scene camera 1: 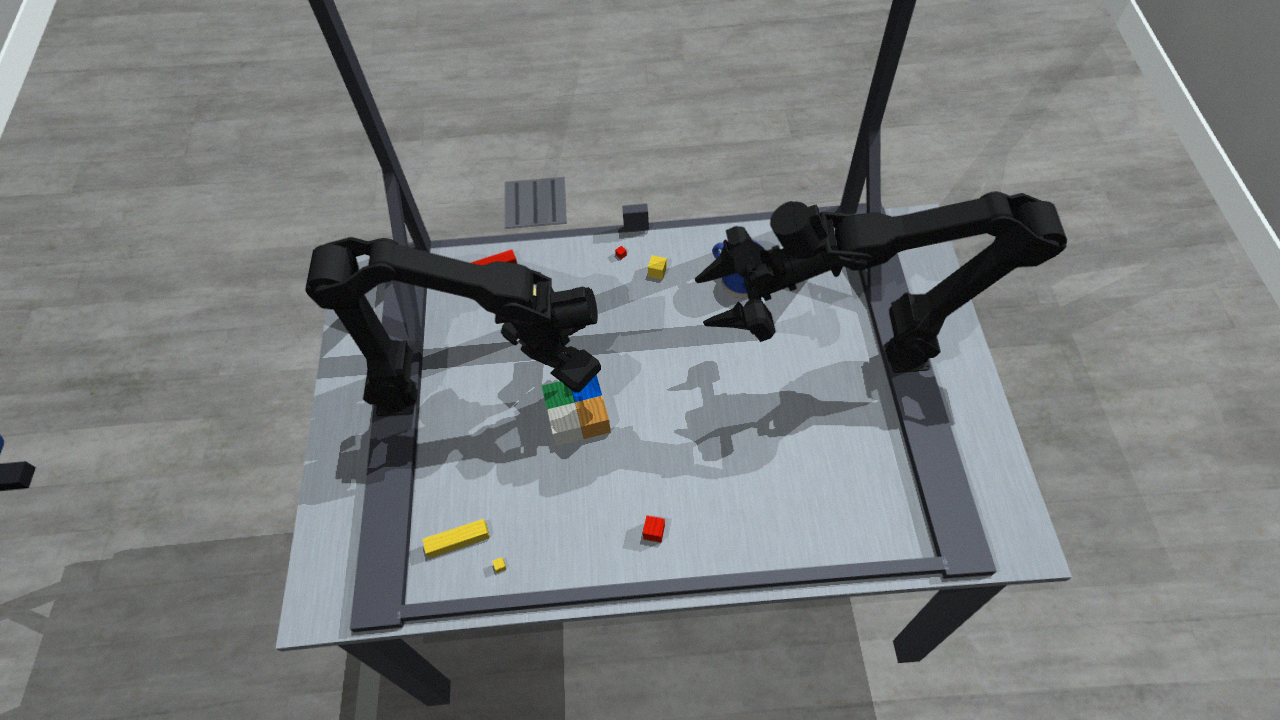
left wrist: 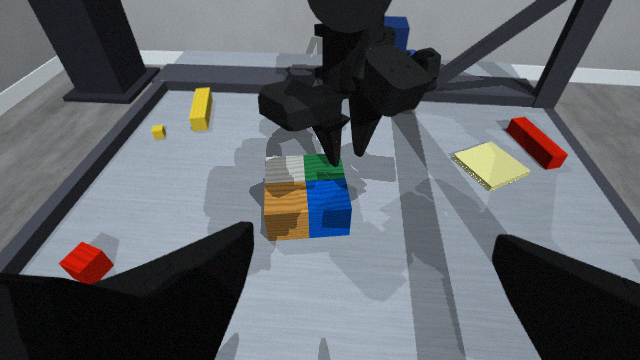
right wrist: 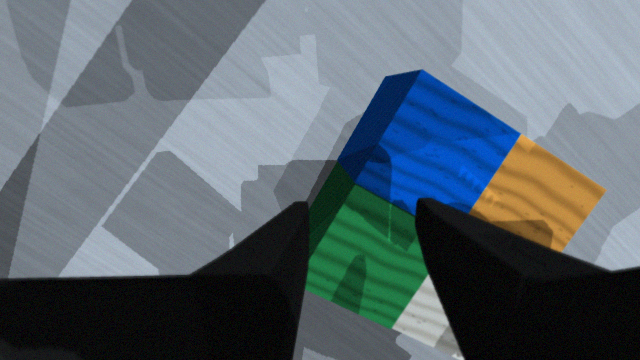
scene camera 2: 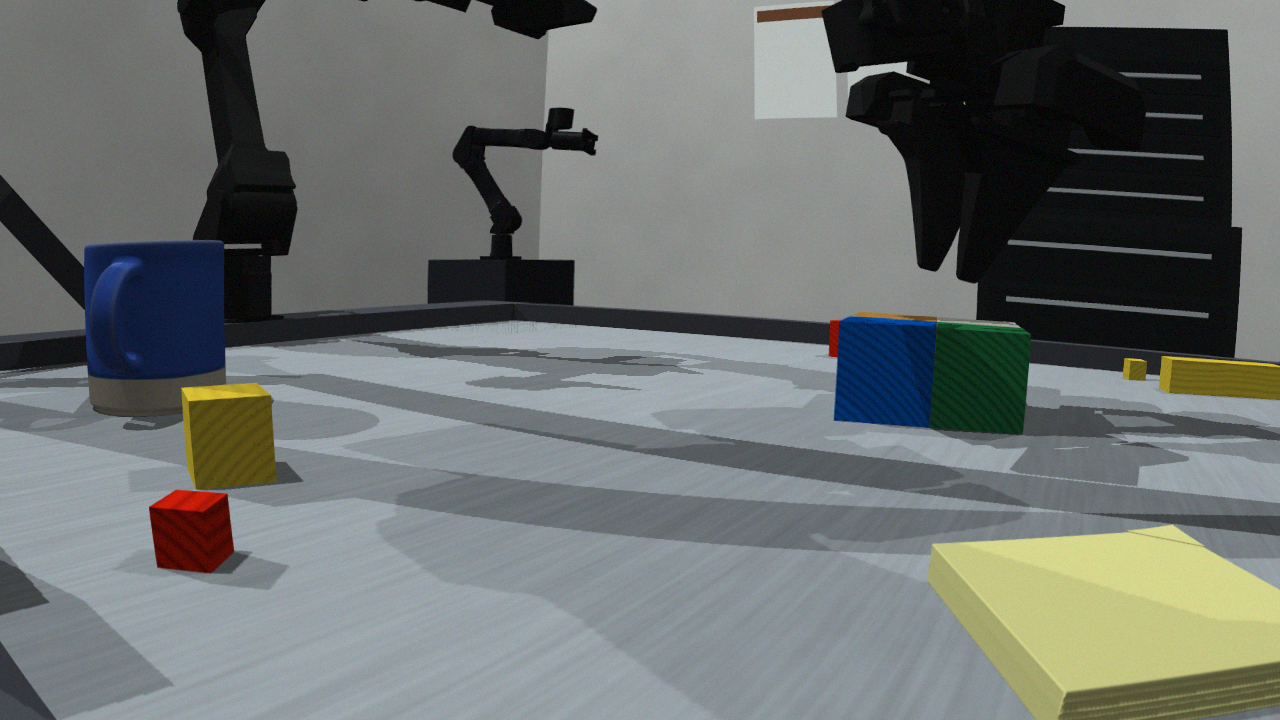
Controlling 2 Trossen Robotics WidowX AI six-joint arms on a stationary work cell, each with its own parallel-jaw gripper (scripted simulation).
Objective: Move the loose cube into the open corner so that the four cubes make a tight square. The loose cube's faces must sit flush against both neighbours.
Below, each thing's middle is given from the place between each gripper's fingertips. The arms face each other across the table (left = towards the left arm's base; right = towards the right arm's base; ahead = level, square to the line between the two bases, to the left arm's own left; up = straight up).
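Counting from my right hand, I find the green cube (scene camera 2: pixel 980 381) 3 cm ahead, 1 cm to the right and 8 cm below. The blue cube (scene camera 2: pixel 885 367) is 2 cm ahead of my right hand, 4 cm to the left of it and 8 cm below it, while the orange cube (scene camera 1: pixel 593 417) is 7 cm ahead of that same hand, 5 cm to the left of it and 8 cm below it. The white cube (scene camera 1: pixel 564 420) sits 8 cm ahead of my right hand and 8 cm below it.
My left gripper (scene camera 1: pixel 699 302) is 200 mm past the blue mug (scene camera 2: pixel 171 315), 80 mm to the right of it and 210 mm above it. Counted from my left hand, the blue cube is 30 mm ahead, 230 mm to the right and 230 mm below, and the orange cube is 80 mm ahead, 220 mm to the right and 230 mm below. The yellow cube (scene camera 2: pixel 228 429) is 240 mm behind my left hand, 80 mm to the right of it and 240 mm below it.
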